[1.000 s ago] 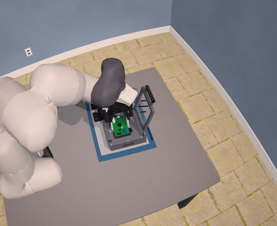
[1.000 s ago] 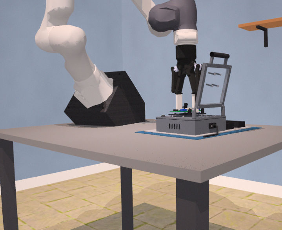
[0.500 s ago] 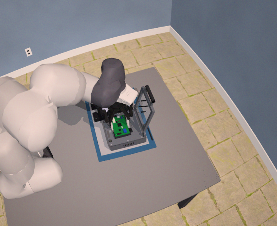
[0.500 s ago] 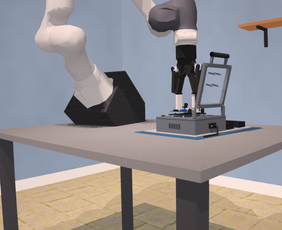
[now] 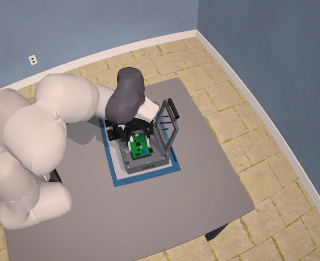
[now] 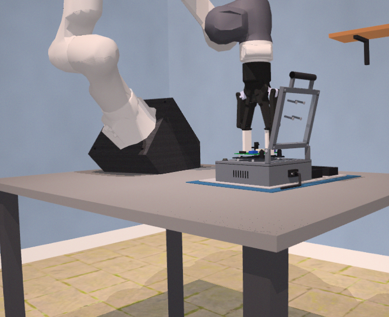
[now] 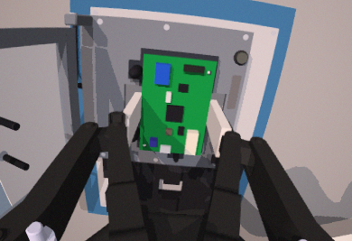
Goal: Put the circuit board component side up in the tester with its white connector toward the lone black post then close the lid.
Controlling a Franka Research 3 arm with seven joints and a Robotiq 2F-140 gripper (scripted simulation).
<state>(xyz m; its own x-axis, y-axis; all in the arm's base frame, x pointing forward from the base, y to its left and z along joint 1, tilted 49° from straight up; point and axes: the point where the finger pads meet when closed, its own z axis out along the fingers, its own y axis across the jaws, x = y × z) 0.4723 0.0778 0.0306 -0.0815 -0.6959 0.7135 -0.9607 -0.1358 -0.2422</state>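
My hand is 20 mm above the green circuit board. From my hand the other things lie so: black nest (30 mm below, 10 mm to the left, 10 mm ahead); tester lid (120 mm ahead, 80 mm above, 10 mm to the right).
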